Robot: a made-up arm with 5 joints. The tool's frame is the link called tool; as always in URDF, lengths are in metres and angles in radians. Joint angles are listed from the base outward. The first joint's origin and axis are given. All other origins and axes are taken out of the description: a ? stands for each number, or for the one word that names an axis. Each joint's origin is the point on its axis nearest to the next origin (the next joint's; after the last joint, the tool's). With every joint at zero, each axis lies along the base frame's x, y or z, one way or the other. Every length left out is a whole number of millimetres.
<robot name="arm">
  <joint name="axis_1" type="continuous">
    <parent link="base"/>
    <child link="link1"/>
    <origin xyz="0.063 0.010 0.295" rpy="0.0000 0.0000 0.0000"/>
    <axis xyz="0 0 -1"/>
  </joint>
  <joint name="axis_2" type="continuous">
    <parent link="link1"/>
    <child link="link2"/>
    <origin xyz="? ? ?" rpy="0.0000 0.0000 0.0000"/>
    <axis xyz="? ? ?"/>
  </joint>
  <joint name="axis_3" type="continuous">
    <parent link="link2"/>
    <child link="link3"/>
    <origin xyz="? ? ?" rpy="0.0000 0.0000 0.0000"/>
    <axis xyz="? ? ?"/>
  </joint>
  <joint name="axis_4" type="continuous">
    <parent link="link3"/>
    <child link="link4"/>
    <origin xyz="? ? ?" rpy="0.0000 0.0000 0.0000"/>
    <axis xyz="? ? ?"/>
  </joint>
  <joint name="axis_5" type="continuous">
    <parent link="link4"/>
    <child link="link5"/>
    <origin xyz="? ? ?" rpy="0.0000 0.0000 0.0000"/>
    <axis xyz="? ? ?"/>
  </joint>
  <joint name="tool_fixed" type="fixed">
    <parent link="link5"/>
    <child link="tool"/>
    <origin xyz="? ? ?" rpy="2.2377 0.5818 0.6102"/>
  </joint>
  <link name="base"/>
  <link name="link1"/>
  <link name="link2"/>
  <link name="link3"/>
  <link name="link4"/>
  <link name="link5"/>
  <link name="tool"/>
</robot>
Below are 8 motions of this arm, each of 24 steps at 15 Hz.
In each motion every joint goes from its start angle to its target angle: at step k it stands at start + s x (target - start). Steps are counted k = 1, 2, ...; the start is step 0. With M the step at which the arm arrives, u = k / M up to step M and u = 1 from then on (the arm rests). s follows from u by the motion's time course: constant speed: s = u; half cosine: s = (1 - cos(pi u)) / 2; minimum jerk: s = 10 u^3 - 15 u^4 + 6 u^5.
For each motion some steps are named. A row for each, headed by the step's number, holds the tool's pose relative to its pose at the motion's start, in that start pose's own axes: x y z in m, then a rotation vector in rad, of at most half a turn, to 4 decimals.
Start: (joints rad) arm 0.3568 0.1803 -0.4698 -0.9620 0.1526
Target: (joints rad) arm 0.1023 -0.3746 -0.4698 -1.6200 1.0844
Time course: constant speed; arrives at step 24
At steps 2, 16, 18, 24:
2: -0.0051 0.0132 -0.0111 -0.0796 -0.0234 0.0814
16: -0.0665 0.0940 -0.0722 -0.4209 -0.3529 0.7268
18: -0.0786 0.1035 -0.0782 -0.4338 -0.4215 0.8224
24: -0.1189 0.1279 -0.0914 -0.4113 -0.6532 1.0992

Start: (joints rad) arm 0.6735 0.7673 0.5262 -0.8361 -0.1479
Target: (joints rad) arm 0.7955 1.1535 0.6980 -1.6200 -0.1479
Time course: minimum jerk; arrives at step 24
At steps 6, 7, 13, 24:
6: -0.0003 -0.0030 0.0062 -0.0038 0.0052 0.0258
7: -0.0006 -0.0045 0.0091 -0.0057 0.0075 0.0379
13: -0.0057 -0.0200 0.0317 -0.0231 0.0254 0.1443
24: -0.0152 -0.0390 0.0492 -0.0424 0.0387 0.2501

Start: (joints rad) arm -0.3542 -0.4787 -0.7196 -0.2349 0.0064
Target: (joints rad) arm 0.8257 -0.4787 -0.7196 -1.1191 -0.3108
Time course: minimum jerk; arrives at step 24
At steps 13, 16, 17, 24:
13: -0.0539 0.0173 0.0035 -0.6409 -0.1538 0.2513
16: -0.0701 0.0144 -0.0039 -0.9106 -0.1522 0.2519
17: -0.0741 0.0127 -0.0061 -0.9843 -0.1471 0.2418
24: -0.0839 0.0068 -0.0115 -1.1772 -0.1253 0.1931

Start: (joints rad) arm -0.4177 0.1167 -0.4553 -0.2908 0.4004
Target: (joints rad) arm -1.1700 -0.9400 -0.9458 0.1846 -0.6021
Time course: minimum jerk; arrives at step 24
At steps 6, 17, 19, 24:
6: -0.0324 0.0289 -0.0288 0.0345 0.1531 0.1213
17: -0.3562 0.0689 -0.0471 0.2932 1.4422 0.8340
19: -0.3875 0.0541 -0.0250 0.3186 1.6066 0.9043
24: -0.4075 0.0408 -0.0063 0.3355 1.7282 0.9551

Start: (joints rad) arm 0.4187 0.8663 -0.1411 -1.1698 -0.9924
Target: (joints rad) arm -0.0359 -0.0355 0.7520 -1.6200 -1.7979
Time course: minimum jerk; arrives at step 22
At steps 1, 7, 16, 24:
1: 0.0001 -0.0001 -0.0002 0.0003 0.0010 -0.0002
7: 0.0175 -0.0136 -0.0350 0.0812 0.2027 -0.0458
16: 0.0232 -0.0724 -0.1551 0.4839 0.9060 -0.2774
24: 0.0148 -0.0829 -0.1736 0.5772 1.0305 -0.3314

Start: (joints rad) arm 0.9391 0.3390 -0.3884 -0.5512 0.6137
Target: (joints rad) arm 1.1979 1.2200 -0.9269 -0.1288 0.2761
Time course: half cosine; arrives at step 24
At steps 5, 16, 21, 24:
5: 0.0168 -0.0167 0.0081 0.0374 0.0112 -0.0752
16: 0.0855 -0.1505 0.0618 0.3545 0.0440 -0.5192
21: 0.0922 -0.2018 0.0770 0.4859 0.0407 -0.6517
24: 0.0926 -0.2112 0.0795 0.5108 0.0394 -0.6748

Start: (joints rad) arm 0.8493 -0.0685 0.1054 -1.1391 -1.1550
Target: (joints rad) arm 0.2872 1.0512 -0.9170 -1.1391 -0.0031
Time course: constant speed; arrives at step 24
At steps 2, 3, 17, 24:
2: 0.0074 -0.0096 0.0172 -0.0276 -0.0428 -0.0295
3: 0.0111 -0.0152 0.0256 -0.0418 -0.0637 -0.0448
17: 0.0493 -0.1427 0.1160 -0.2834 -0.3134 -0.2807
24: 0.0534 -0.2284 0.1319 -0.4369 -0.4047 -0.4024

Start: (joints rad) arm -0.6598 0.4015 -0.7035 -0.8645 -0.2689
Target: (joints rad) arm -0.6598 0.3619 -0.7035 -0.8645 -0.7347
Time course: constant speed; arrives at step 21
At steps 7, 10, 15, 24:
7: -0.0042 0.0068 -0.0026 0.0979 0.1161 0.0348
10: -0.0060 0.0097 -0.0034 0.1396 0.1663 0.0492
15: -0.0091 0.0144 -0.0046 0.2089 0.2502 0.0725
24: -0.0128 0.0198 -0.0055 0.2916 0.3516 0.0994

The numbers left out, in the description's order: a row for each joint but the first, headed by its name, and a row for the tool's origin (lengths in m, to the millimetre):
axis_2: xyz 0.059 -0.005 0.000, axis 0 1 0
axis_3: xyz 0.056 0.000 0.147, axis 0 1 0
axis_4: xyz 0.116 0.000 -0.015, axis 0 1 0
axis_5: xyz 0.086 0.000 0.008, axis -1 0 0
tool: xyz 0.000 0.029 0.015

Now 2 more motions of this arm.
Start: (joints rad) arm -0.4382 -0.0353 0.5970 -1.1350 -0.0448
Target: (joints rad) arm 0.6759 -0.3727 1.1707 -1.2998 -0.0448
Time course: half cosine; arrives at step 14
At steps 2, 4, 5, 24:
2: -0.0090 0.0031 0.0107 0.0058 -0.0520 0.0177
4: -0.0369 0.0102 0.0374 0.0230 -0.1976 0.0678
5: -0.0577 0.0136 0.0527 0.0355 -0.2968 0.1024
24: -0.2243 0.0017 0.0880 0.1464 -1.0392 0.3801

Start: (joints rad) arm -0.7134 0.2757 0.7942 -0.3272 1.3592
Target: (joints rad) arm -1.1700 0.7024 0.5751 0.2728 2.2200
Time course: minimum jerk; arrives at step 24
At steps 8, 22, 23, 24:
8: 0.0092 0.0055 -0.0274 -0.2898 -0.0504 -0.0973
22: 0.0306 -0.0049 -0.1118 -1.4505 -0.2640 -0.2926
23: 0.0307 -0.0051 -0.1122 -1.4572 -0.2650 -0.2930
24: 0.0307 -0.0051 -0.1122 -1.4583 -0.2652 -0.2931

